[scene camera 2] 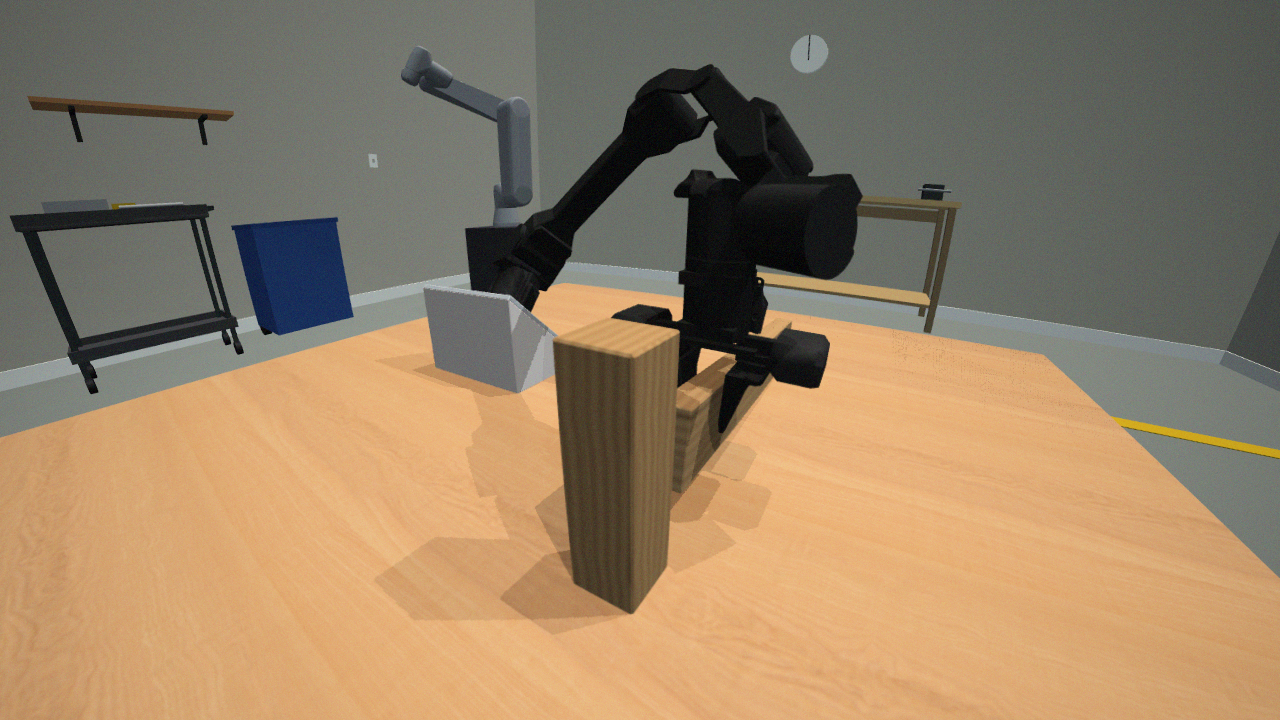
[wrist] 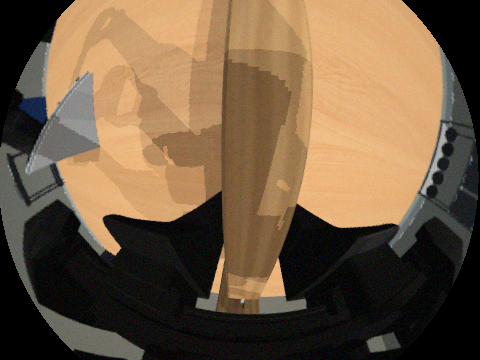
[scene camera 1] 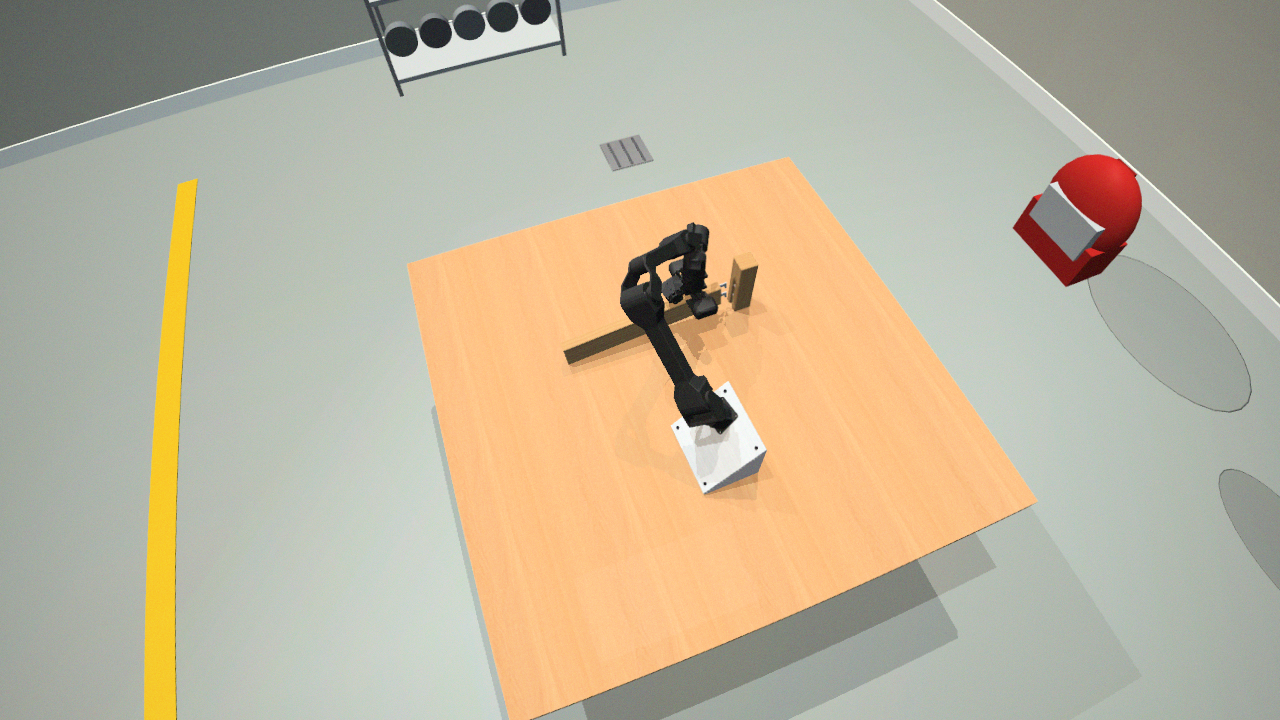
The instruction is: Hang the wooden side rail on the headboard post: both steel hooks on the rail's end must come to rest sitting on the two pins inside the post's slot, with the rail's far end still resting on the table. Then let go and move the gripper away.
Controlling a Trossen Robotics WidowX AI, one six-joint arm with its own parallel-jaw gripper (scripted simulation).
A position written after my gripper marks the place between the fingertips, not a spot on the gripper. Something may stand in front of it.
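Observation:
Scene camera 2: headboard post (scene camera 2: 616, 381), wooden side rail (scene camera 2: 697, 438), my gripper (scene camera 2: 706, 426). Wrist view: my gripper (wrist: 250, 191), headboard post (wrist: 225, 304), wooden side rail (wrist: 266, 115). Scene camera 1: wooden side rail (scene camera 1: 595, 341), my gripper (scene camera 1: 691, 307).

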